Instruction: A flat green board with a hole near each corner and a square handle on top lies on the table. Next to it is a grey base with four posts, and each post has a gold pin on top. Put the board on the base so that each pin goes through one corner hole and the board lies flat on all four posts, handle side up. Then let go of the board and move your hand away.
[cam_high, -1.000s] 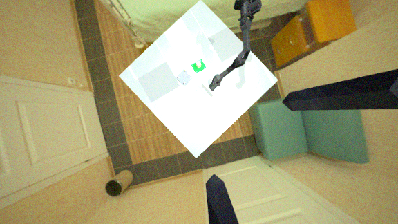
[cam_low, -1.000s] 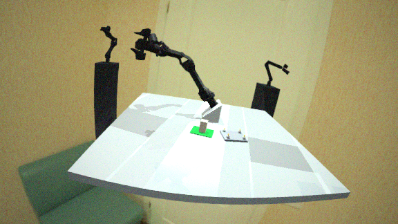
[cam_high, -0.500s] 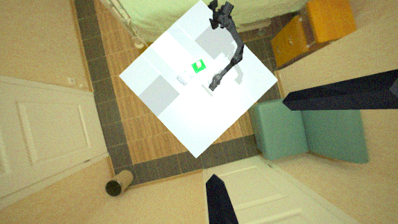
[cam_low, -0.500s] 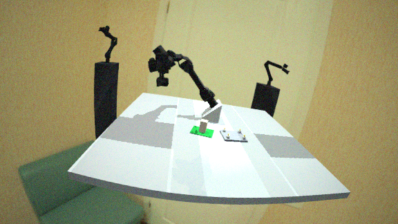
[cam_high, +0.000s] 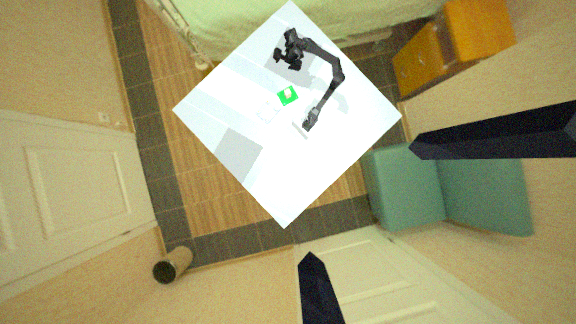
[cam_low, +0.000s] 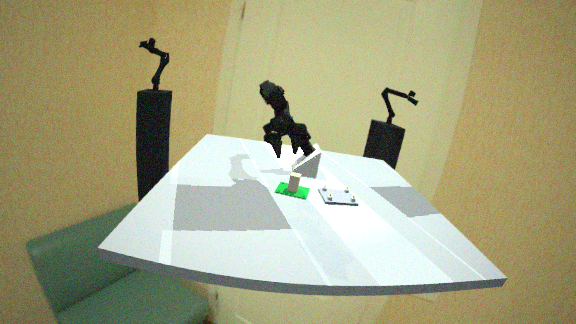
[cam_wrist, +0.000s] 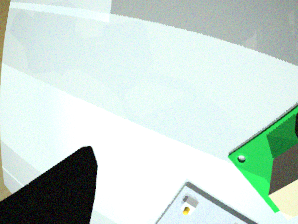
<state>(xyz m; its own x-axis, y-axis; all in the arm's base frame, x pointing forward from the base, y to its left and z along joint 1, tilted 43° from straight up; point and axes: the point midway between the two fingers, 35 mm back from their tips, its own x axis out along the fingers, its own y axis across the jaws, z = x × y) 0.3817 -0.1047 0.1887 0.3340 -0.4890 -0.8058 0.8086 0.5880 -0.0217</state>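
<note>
Right now my gripper tip is 16 cm above the green board, 11 cm past it and 7 cm to the right of it. Round my gripper tip: grey base 27 cm to the left, 18 cm below, 7 cm behind.
</note>
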